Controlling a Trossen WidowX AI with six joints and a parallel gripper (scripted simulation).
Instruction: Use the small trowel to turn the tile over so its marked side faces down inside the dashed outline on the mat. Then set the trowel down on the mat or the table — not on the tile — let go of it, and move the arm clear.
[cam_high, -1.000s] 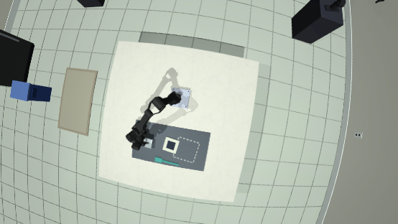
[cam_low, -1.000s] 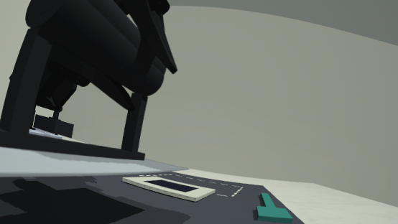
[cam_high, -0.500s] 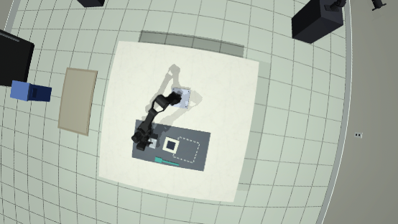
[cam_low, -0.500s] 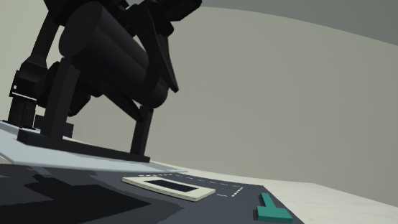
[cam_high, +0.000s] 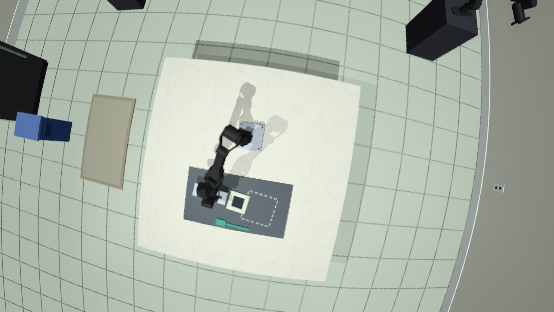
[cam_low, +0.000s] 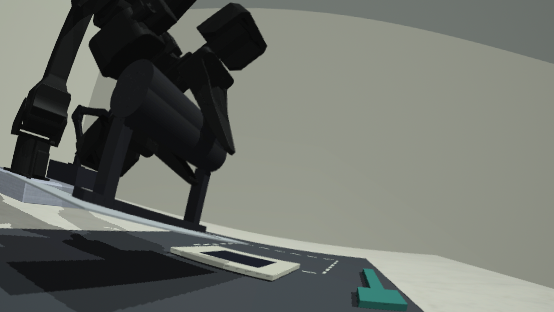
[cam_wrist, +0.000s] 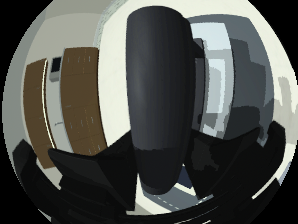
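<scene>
Now: gripper tip 150 mm to the right of the tile and 80 mm above it. Round my gripper tip: dark mat 130 mm to the left, 110 mm below, 10 mm ahead; then teal trowel 150 mm ahead, 100 mm to the left, 80 mm below.
</scene>
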